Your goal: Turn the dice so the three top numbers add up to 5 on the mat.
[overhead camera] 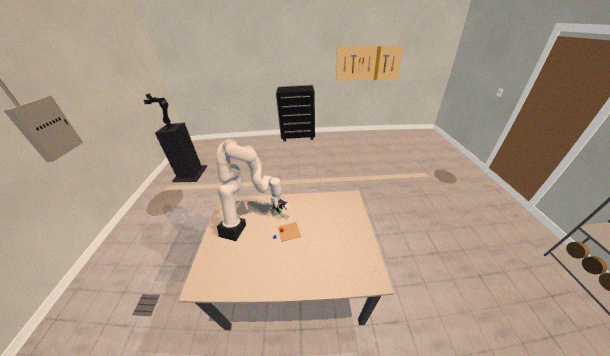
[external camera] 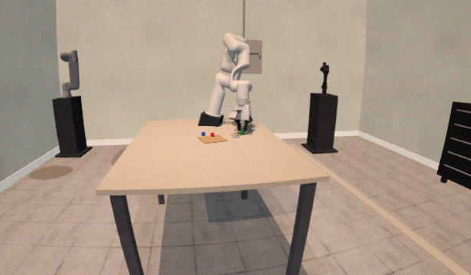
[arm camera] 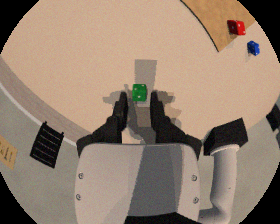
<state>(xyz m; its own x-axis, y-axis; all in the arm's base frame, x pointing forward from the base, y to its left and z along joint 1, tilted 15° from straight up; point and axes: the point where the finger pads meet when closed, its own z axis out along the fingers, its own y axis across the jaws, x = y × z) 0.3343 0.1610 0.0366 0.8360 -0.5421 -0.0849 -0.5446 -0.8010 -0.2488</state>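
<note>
Right now the green die is 4 cm below my hand. Also, from my hand: red die (19 cm to the right, 4 cm ahead, 3 cm below); blue die (24 cm to the right, 4 cm below, 1 cm behind); brown mat (19 cm to the right, 9 cm ahead, 4 cm below).
</note>
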